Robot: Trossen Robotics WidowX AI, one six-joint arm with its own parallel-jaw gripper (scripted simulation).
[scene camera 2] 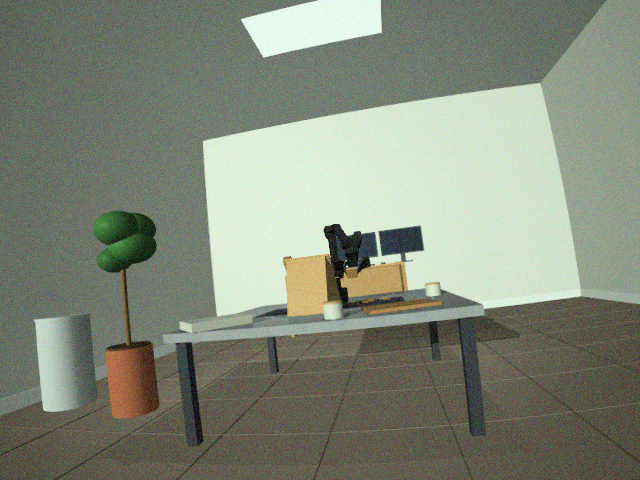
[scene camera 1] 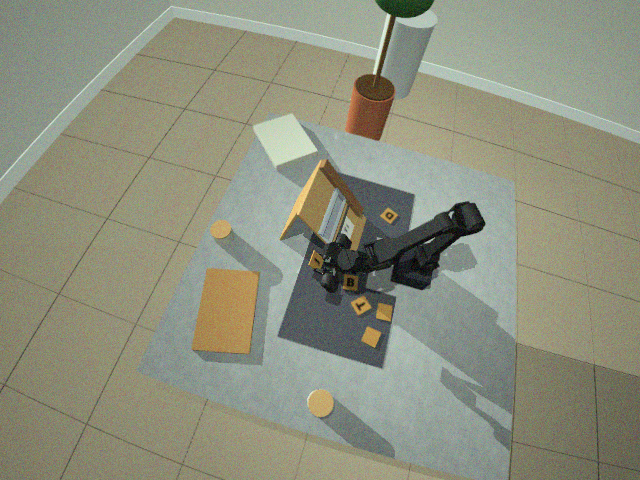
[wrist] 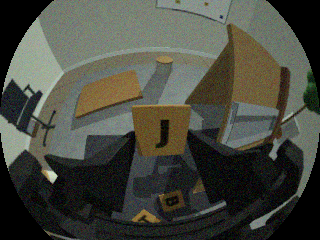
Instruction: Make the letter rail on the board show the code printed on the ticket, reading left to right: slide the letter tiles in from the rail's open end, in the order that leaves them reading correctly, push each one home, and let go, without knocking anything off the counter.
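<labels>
Both scene camera 1 and scene camera 2 show a cream box, and on the box (scene camera 1: 259, 138) and (scene camera 2: 210, 323) are the same spot.
</labels>
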